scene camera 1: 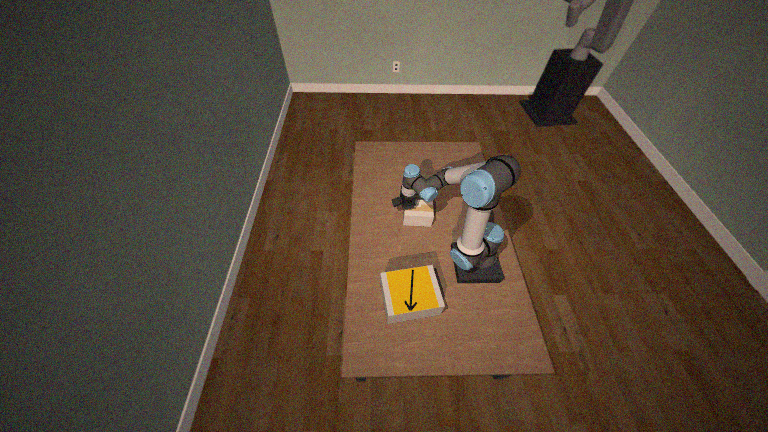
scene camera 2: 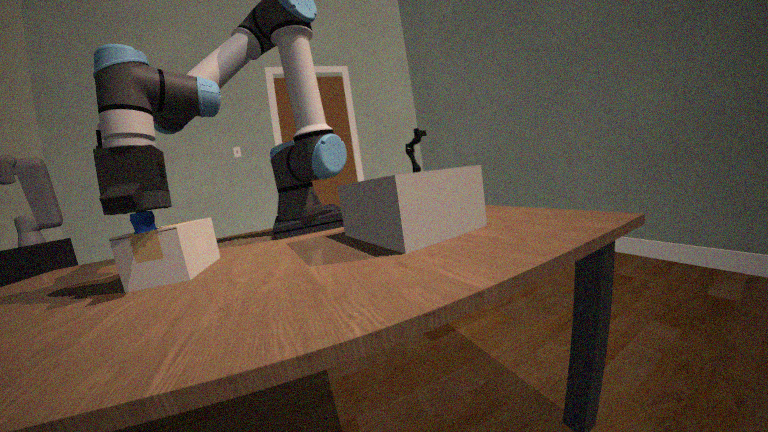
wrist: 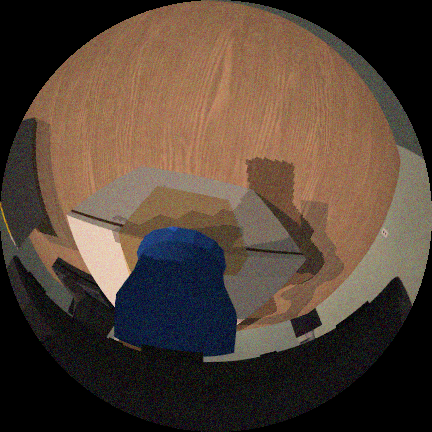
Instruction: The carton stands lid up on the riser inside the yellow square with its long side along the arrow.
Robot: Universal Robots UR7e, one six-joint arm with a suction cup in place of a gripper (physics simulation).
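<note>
The carton (scene camera 1: 418, 216) (scene camera 2: 171, 252) (wrist: 261, 225) is a pale box with brown tape across its lid seam. It stands lid up on the table (scene camera 1: 456, 344) (scene camera 2: 321, 301), behind the riser. My suction cup (scene camera 2: 142, 221) (wrist: 179, 241) sits upright on the taped lid near one edge, touching it; in the overhead view the wrist hides it. The grey riser (scene camera 1: 387, 316) (scene camera 2: 413, 209) stands nearer the front. Its top carries the yellow square (scene camera 1: 397, 292) with a black arrow (scene camera 1: 411, 292) pointing to the front. Nothing is on the riser.
The arm's base (scene camera 1: 477, 271) stands on the table just right of the riser. A second grey arm on a black pedestal (scene camera 1: 561, 86) (scene camera 2: 32, 257) stands on the floor at the back right corner. Table edges lie close on the left.
</note>
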